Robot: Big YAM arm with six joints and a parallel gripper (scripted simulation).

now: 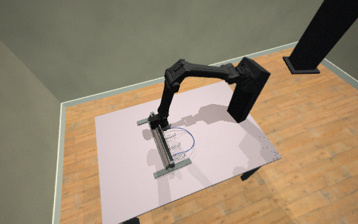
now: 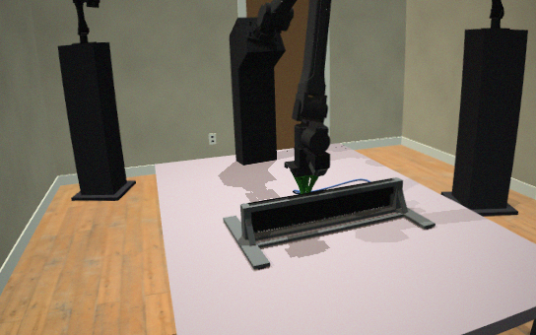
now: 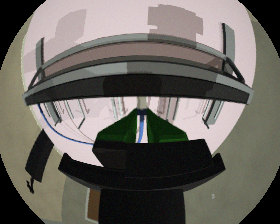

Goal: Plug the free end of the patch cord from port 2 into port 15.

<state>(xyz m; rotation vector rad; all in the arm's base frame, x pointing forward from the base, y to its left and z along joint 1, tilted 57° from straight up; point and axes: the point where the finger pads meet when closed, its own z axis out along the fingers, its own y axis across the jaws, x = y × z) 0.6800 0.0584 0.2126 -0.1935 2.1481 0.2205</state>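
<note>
My gripper is now 20 mm short of the plug and 10 mm to the right of it.
</note>
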